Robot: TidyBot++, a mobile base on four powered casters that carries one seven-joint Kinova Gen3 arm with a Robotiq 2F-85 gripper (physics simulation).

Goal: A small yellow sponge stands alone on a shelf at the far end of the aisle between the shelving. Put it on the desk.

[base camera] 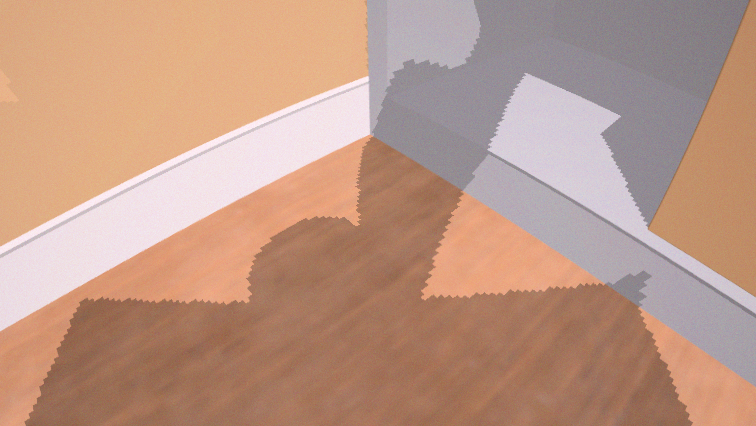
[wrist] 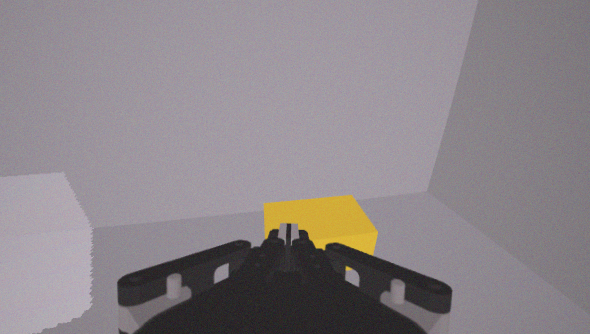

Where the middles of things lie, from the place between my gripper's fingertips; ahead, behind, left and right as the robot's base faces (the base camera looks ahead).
My gripper is now 50 mm to the left of the yellow sponge (wrist: pixel 340 219) and 40 mm above it.
